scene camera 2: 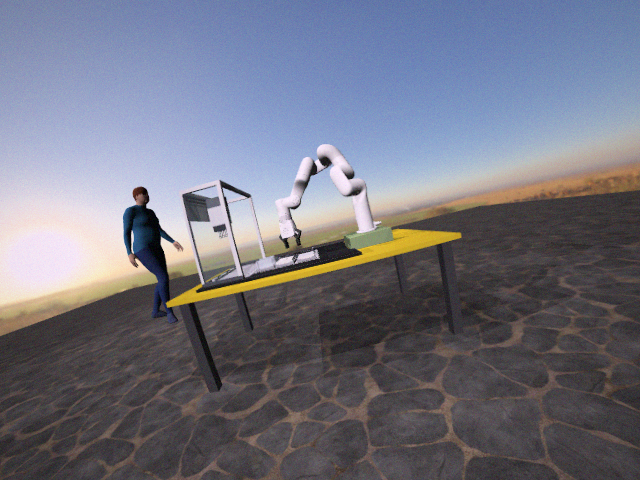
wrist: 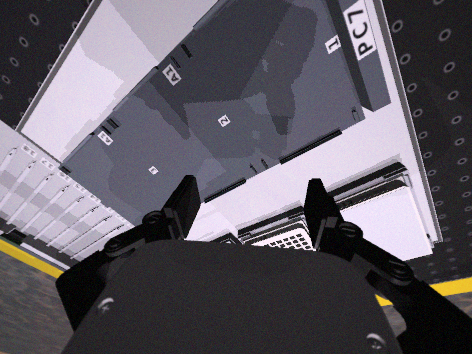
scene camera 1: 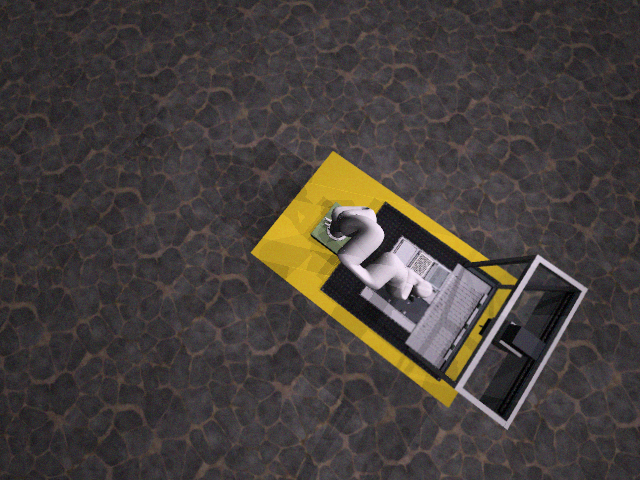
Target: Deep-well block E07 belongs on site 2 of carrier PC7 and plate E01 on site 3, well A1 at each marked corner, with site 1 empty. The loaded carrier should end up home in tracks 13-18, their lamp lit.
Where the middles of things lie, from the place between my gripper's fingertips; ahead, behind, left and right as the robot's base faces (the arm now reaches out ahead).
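There is the grey carrier (scene camera 1: 414,311), and counted from my hand it sits 5 cm below, 5 cm to the right and 4 cm ahead.
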